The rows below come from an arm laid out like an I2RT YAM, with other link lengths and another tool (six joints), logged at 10 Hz.
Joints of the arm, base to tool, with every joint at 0 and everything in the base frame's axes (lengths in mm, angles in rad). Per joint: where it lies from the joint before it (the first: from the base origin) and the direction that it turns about. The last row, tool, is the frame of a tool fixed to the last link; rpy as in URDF.
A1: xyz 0.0 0.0 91.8 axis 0 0 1
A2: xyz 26.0 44.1 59.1 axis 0 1 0
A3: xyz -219.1 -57.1 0.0 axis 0 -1 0
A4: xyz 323.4 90.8 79.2 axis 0 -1 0
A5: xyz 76.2 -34.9 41.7 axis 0 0 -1
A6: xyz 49.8 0.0 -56.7 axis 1 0 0
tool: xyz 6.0 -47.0 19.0 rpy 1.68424 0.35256 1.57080
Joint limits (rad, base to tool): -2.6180..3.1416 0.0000..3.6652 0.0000..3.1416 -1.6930..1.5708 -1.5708..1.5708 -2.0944..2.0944
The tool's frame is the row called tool.
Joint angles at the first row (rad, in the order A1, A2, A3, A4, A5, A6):
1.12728 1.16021 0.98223 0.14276 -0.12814 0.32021
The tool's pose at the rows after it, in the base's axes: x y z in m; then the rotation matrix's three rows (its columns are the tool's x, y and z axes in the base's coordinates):
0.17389, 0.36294, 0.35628; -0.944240, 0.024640, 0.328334; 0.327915, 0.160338, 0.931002; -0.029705, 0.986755, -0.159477
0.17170, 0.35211, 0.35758; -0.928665, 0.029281, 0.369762; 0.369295, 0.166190, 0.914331; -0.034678, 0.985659, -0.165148
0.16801, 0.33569, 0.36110; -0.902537, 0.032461, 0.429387; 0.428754, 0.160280, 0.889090; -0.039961, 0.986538, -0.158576
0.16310, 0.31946, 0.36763; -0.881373, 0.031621, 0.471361; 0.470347, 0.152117, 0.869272; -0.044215, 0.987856, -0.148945
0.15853, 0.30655, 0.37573; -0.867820, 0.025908, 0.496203; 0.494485, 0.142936, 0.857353; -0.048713, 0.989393, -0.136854
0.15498, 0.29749, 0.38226; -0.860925, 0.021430, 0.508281; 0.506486, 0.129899, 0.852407; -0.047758, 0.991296, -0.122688
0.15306, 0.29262, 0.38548; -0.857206, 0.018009, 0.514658; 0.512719, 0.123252, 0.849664; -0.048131, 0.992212, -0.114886
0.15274, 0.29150, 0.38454; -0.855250, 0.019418, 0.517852; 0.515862, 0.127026, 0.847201; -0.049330, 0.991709, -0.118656
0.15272, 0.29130, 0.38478; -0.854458, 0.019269, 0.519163; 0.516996, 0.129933, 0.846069; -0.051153, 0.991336, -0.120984
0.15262, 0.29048, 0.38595; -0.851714, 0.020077, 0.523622; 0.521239, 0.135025, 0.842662; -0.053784, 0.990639, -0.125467
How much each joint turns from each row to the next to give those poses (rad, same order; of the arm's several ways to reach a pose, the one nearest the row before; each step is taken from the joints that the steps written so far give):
0.00020 -0.02280 -0.01102 -0.02360 0.02058 -0.00245
-0.00002 -0.04123 -0.02389 -0.02294 0.04463 -0.00325
0.00002 -0.06472 -0.03676 -0.02122 0.06494 -0.00187
-0.00002 -0.06886 -0.02874 -0.03043 0.04643 -0.00258
0.00003 -0.05602 -0.01462 -0.02924 0.02732 -0.00443
-0.00001 -0.04066 -0.00890 -0.01743 0.01316 0.00002
-0.00003 -0.02195 -0.00550 -0.00857 0.00687 -0.00106
0.00001 -0.00506 -0.00431 -0.00457 0.00390 -0.00082
0.00001 0.00020 0.00153 -0.00370 0.00152 -0.00158
-0.00001 -0.00004 0.00506 -0.00966 0.00531 -0.00211

